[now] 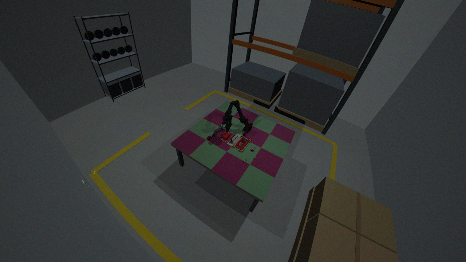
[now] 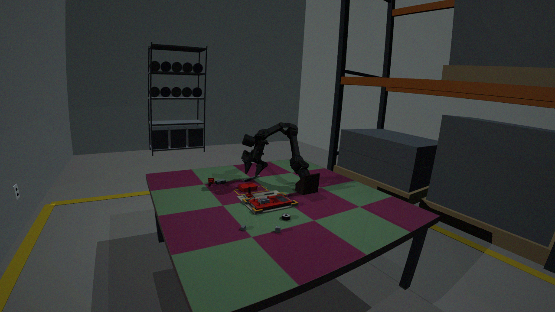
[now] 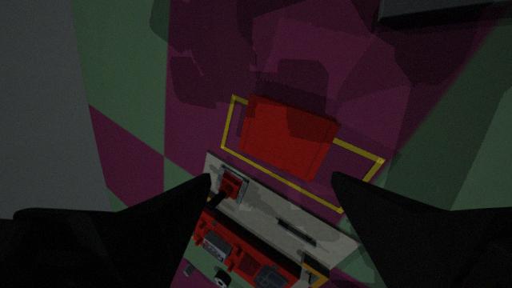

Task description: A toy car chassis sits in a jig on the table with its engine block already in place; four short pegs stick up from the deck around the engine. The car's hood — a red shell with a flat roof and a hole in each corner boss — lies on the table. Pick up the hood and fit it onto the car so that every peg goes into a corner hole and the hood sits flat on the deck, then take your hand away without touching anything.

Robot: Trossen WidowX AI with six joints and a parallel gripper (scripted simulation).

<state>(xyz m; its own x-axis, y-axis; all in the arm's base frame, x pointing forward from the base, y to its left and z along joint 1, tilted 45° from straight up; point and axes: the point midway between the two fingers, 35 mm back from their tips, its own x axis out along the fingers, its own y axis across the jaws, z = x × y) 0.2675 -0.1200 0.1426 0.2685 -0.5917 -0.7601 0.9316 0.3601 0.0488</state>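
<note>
Right now the red hood is 70 mm below my gripper tip, 10 mm to the right of it and 10 mm ahead of it. Also, from my gripper tip: grey engine block: 240 mm to the left, 70 mm ahead, 60 mm below; grey bar: 150 mm to the right, 110 mm behind, 80 mm below; jig: 210 mm to the left, 80 mm below, 30 mm ahead.
</note>
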